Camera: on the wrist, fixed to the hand. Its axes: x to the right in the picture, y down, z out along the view.
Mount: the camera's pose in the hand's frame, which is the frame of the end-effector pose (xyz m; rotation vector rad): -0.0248 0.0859 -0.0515 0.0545 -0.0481 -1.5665
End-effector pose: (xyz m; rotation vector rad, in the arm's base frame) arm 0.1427 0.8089 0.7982 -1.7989 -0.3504 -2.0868
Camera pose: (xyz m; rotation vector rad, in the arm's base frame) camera 0.1362 0.7127 0.7615 0.9577 1.4280 1.6192
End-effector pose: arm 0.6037 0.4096 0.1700 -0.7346 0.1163 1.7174
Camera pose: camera 0.5491 0.3405 0.1162 -0.4647 -0.3706 0.2242
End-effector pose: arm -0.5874 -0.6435 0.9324 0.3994 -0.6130 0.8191
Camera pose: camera -0.6490 -0.5752 0.8857 0.7730 -0.1702 -0.6762
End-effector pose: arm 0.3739 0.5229 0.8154 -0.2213 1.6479 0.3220
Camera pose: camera 0.2997 0.5852 0.8510 -1.3146 1.0164 -0.8905
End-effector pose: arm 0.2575 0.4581 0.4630 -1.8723 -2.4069 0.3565
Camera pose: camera 0.3553 0.4611 0.4957 0.3671 -2.8959 0.2635
